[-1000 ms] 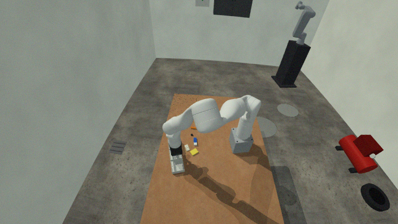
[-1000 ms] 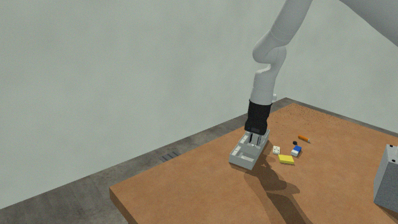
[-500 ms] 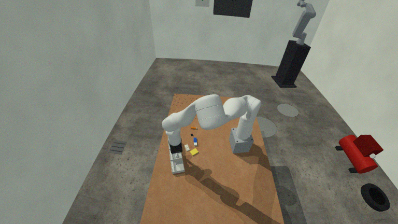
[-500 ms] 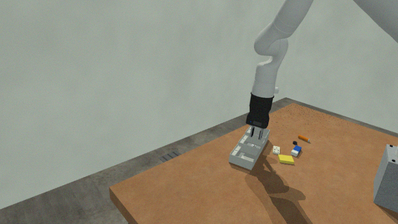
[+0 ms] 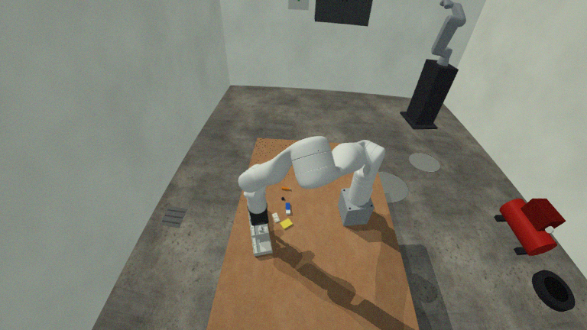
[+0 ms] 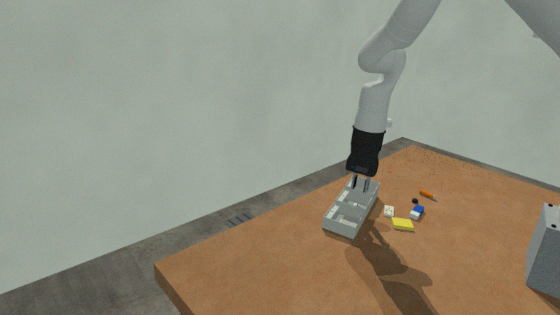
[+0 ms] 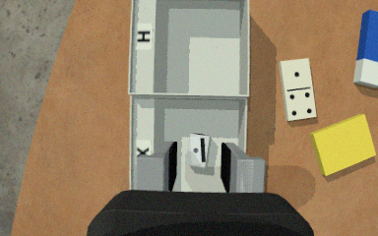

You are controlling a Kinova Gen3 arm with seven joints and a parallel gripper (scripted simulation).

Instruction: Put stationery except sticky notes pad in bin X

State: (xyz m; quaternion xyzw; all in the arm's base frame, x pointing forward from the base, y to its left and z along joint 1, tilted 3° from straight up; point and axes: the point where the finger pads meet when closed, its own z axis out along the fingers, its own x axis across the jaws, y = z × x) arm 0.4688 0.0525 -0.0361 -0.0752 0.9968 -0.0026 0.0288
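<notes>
The eraser lies 14 cm behind my hand, 10 cm to the right of it and 8 cm below it. Also, from my hand: white sharpener: 7 cm below; then white domino: 8 cm below, 8 cm behind, 6 cm to the right; then grey three-compartment bin: 6 cm below, 1 cm ahead.
</notes>
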